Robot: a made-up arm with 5 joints.
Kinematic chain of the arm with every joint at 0, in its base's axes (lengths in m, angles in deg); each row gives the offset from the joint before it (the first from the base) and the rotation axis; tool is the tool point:
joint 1: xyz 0 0 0.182 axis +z
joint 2: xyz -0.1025 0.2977 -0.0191 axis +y
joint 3: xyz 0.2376 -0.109 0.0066 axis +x
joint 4: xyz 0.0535 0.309 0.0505 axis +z
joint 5: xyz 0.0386 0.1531 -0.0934 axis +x
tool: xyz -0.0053 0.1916 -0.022
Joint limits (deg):
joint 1: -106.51..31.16
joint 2: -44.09..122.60
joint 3: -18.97..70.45
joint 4: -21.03..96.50
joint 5: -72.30..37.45
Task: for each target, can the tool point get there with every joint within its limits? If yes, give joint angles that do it. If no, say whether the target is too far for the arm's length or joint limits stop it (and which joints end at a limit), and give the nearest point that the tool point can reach.
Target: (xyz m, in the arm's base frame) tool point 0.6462 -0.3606 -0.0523
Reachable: yes | joints -80.40 82.65 54.91 6.40 14.92
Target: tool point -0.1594 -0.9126 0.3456
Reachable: no: joint limits stop it (at a limit: joint 1, joint 3, joint 4, joint 5) | nearest point 0.1457 -0.6862 0.2913 | short by 0.384 m
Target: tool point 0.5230 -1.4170 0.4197
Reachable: no: too far | nearest point 0.3669 -0.6977 0.2934 | short by 0.747 m
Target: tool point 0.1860 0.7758 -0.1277
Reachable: yes | joints -0.14 66.88 32.02 -11.67 -43.34
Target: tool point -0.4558 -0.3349 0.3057
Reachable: no: joint limits stop it (at a limit: joint 1, joint 2, joint 3, joint 5) | nearest point -0.4195 0.0267 0.3714 | short by 0.369 m
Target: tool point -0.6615 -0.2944 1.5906
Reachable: no: too far | nearest point -0.4005 0.1588 0.8579 | short by 0.900 m
